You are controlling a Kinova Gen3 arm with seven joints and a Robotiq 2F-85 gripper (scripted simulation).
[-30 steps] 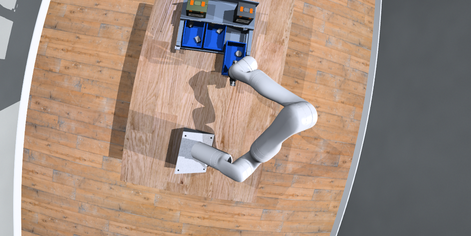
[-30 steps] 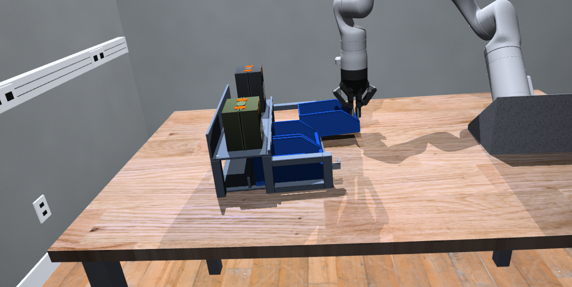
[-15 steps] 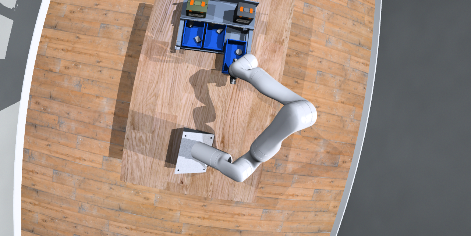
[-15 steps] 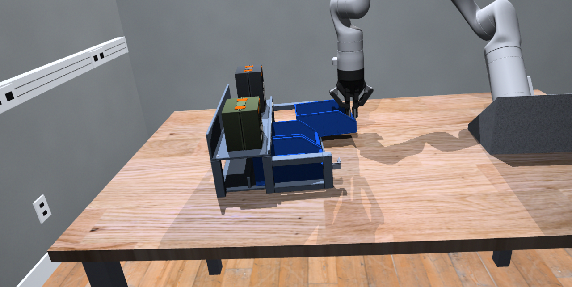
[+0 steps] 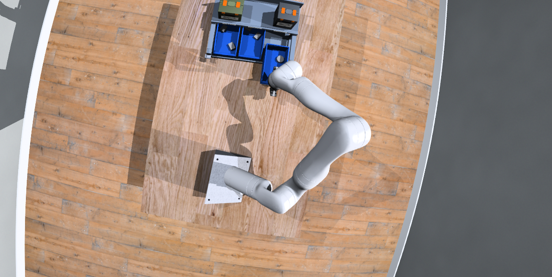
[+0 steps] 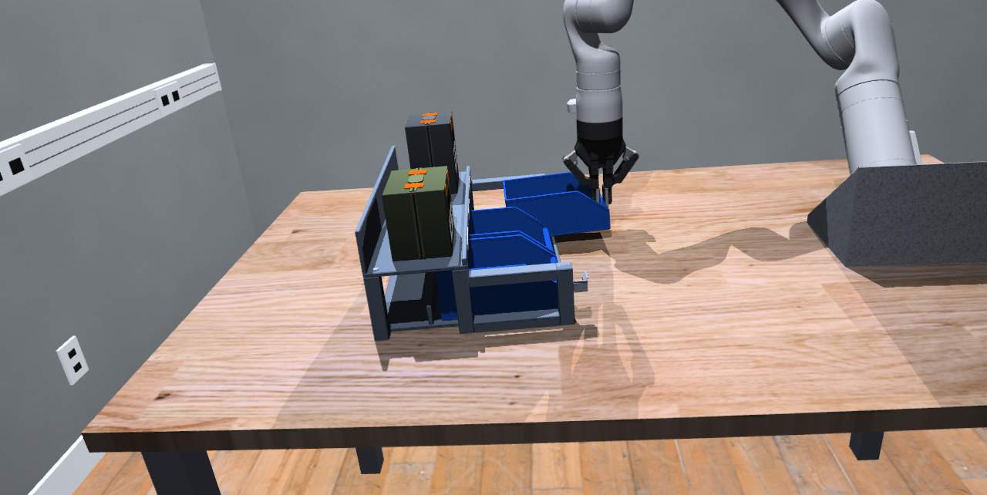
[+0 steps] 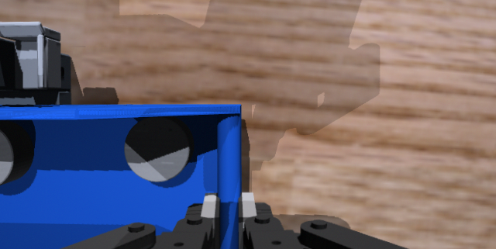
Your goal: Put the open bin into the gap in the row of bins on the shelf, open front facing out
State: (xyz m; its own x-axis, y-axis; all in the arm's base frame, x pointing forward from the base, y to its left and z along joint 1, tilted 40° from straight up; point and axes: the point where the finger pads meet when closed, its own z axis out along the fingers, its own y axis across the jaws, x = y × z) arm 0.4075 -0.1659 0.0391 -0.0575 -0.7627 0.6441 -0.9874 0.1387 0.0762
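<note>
The round grey part is 120 mm ahead of my hand, 30 mm to the right of it and 30 mm below it. Round my hand: green box 300 mm ahead, 210 mm to the left, 90 mm above; then dark box 280 mm ahead, 100 mm above, 20 mm to the right; then shelf 220 mm ahead, 100 mm to the left, 10 mm above.
</note>
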